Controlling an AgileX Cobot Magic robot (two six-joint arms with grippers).
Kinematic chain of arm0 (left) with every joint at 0, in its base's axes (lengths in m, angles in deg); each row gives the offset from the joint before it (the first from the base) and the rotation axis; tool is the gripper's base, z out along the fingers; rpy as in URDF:
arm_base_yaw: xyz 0 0 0.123 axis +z
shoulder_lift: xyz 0 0 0 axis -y
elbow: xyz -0.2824 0 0.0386 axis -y
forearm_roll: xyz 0.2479 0 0.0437 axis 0.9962 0 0.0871
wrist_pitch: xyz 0 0 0 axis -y
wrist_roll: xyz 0.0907 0 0.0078 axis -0.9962 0 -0.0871
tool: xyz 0 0 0 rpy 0 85 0
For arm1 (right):
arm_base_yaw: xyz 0 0 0.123 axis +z
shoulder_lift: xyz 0 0 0 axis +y
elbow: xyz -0.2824 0 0.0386 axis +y
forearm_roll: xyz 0.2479 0 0.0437 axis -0.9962 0 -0.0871
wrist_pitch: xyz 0 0 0 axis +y
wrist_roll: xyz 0.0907 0 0.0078 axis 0.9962 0 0.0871
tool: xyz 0 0 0 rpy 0 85 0
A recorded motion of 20 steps. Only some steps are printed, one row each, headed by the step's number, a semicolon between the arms.
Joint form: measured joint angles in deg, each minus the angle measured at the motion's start. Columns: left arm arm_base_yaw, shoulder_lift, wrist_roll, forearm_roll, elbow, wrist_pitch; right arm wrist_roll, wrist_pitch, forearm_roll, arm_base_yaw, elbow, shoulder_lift.
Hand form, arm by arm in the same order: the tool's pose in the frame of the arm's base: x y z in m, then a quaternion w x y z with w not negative. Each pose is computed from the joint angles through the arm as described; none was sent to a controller.
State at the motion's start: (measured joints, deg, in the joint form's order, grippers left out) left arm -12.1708 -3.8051 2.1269 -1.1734 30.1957 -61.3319; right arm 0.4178 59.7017 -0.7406 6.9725 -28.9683 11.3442
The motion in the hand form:
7: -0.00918 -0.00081 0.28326 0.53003 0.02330 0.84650 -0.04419; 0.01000 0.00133 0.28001 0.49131 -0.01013 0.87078 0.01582
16: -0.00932 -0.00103 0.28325 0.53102 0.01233 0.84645 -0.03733; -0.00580 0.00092 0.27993 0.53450 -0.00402 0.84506 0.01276
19: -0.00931 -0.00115 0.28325 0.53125 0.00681 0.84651 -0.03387; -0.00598 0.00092 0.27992 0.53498 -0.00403 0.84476 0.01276
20: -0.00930 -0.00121 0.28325 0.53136 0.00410 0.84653 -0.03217; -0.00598 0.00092 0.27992 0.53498 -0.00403 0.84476 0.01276
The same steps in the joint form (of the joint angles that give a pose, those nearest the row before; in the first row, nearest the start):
7: 6.97 4.19 0.00 0.00 -0.16 0.17; 0.00 0.00 0.00 -5.21 0.00 -5.96
16: 8.45 4.25 0.00 0.00 -0.16 0.17; 0.00 0.00 0.00 -6.04 0.06 -11.77
19: 9.20 4.25 0.00 0.00 -0.16 0.17; 0.00 0.00 0.00 -6.04 0.06 -11.84
20: 9.57 4.25 0.00 0.00 -0.16 0.17; 0.00 0.00 0.00 -6.04 0.06 -11.84

